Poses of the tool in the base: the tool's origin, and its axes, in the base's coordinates. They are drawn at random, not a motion.
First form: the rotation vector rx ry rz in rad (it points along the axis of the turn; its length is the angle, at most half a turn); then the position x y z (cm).
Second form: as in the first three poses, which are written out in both.
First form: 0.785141 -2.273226 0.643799 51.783 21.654 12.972
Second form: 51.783 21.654 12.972 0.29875 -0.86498 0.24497 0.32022
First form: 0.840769 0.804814 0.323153 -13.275 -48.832 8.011
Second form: -13.275 -48.832 8.011 0.39529 0.37839 0.15193 0.82310
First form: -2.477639 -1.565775 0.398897 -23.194 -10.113 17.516
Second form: -23.194 -10.113 17.516 -0.83409 -0.52711 0.13429 0.09169
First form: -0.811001 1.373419 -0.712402 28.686 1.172 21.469
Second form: 28.686 1.172 21.469 -0.35587 0.60267 -0.31261 0.64220
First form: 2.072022 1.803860 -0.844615 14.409 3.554 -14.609
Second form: 14.409 3.554 -14.609 0.71449 0.62202 -0.29125 0.13334
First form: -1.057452 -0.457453 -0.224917 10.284 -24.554 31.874
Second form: 10.284 -24.554 31.874 -0.49889 -0.21582 -0.10611 0.83263
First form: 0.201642 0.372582 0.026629 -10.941 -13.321 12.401
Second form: -10.941 -13.321 12.401 0.10007 0.18490 0.01321 0.97756
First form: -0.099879 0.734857 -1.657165 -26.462 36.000 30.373
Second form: -26.462 36.000 30.373 -0.04336 0.31900 -0.71938 0.61550
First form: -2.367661 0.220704 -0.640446 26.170 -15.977 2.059
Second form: 26.170 -15.977 2.059 -0.90656 0.08451 -0.24522 0.33298
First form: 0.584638 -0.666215 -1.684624 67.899 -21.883 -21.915
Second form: 67.899 -21.883 -21.915 0.25014 -0.28504 -0.72077 0.58023
